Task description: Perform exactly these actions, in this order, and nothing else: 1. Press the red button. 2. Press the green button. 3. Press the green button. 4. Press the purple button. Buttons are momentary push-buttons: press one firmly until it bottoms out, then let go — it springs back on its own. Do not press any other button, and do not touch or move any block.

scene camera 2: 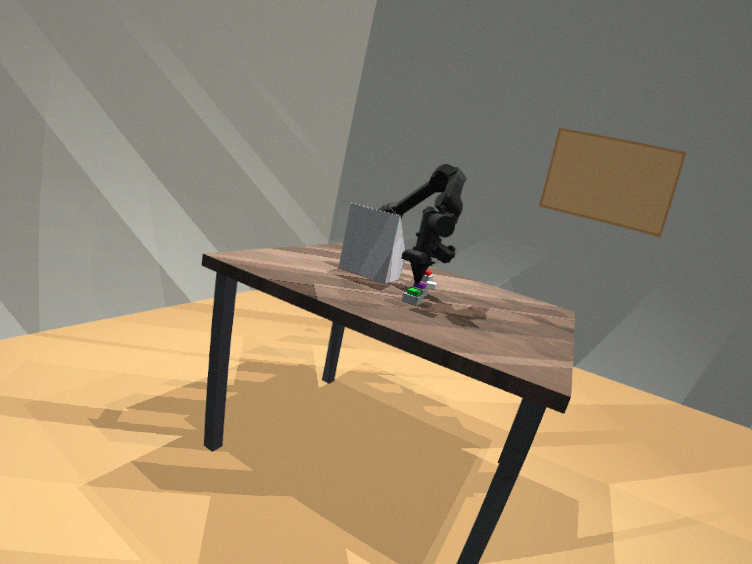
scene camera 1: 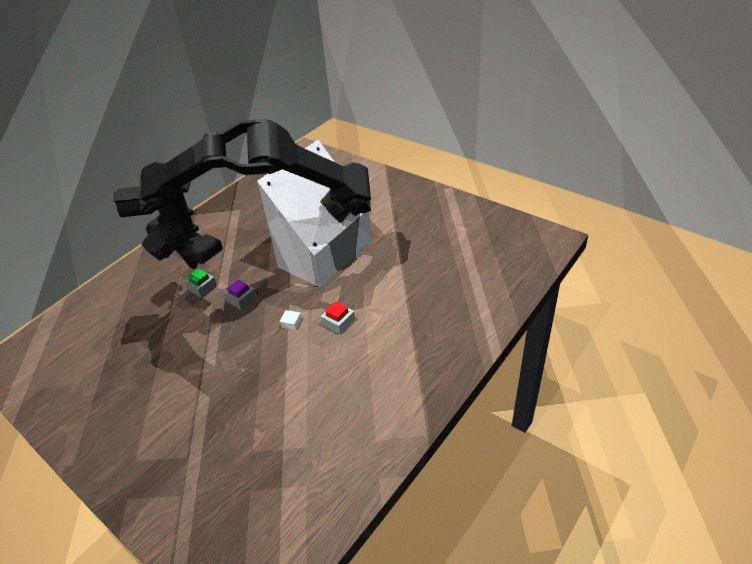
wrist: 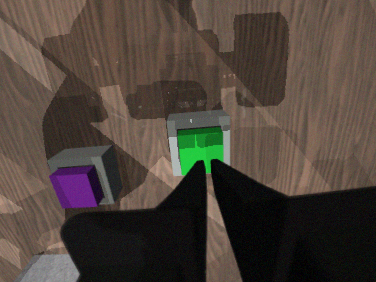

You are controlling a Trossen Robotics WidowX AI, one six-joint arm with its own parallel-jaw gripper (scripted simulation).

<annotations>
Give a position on a purple button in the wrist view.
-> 75,187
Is my gripper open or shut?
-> Shut.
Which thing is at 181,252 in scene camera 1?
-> My gripper.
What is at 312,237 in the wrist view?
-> My gripper.
</annotations>
